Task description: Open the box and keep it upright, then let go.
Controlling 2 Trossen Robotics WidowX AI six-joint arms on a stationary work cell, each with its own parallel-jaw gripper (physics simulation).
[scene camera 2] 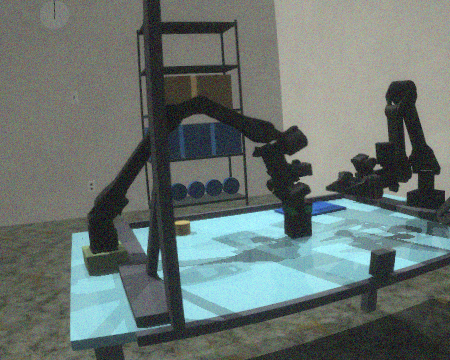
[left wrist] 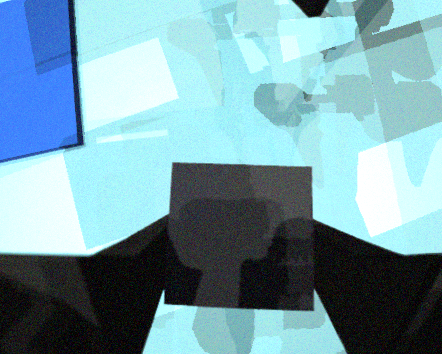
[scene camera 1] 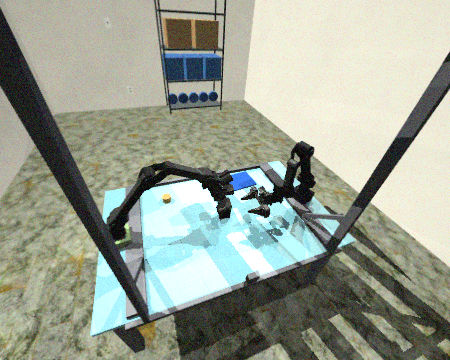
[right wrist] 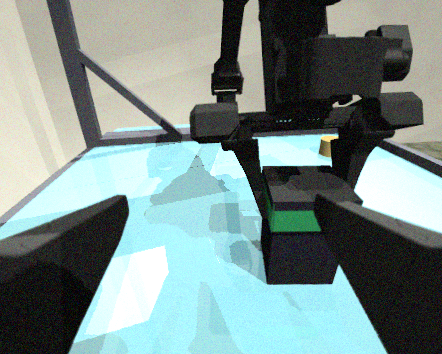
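Pixels of known places: left gripper, fingertip midpoint: (scene camera 2: 298, 213) (left wrist: 234, 215) (right wrist: 302, 215); right gripper, fingertip midpoint: (scene camera 2: 334, 190) (scene camera 1: 244, 205) (right wrist: 223, 203); left arm's base at its link origin: (scene camera 2: 103, 248) (scene camera 1: 117, 234); right arm's base at its link origin: (scene camera 2: 426, 191) (scene camera 1: 302, 190).
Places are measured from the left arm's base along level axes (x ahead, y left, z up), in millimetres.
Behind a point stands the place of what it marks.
A dark, upright box (scene camera 1: 224, 210) (scene camera 2: 298, 225) {z -11, x 515, y -74 mm} (left wrist: 240, 187) (right wrist: 300, 257) {z -9, x 560, y -57 mm} has a green band below its dark top. My left gripper (scene camera 1: 226, 198) {z 16, x 536, y -46 mm} (scene camera 2: 297, 201) (left wrist: 234, 215) {z 16, x 536, y -46 mm} (right wrist: 302, 215) {z 16, x 536, y -46 mm} points down and is shut on the box, with a finger at each side near the top. Whether the box's base touches the table cannot be told. In the left wrist view its top is a dark square. My right gripper (scene camera 1: 246, 204) {z 83, x 597, y -132 mm} (scene camera 2: 334, 181) {z 83, x 597, y -132 mm} (right wrist: 223, 203) {z 83, x 597, y -132 mm} is open and empty. It is to the right of the box in both scene views, apart from it.
A blue flat panel (scene camera 1: 244, 180) {z -38, x 785, y 160 mm} (scene camera 2: 327, 207) {z -38, x 793, y 143 mm} (left wrist: 37, 100) {z -37, x 696, y 144 mm} lies behind the box in the scene views. A small orange cylinder (scene camera 1: 166, 198) {z -11, x 266, y 162 mm} (scene camera 2: 182, 227) {z -20, x 262, y 156 mm} (right wrist: 327, 146) {z -22, x 283, y 160 mm} stands at the back left. A dark block (scene camera 1: 252, 276) {z 10, x 472, y -434 mm} (scene camera 2: 382, 262) {z -9, x 469, y -439 mm} is at the front edge. Frame posts (scene camera 1: 50, 150) {z 673, x 57, y -397 mm} (scene camera 2: 161, 150) {z 247, x 52, y -397 mm} rise beside the table.
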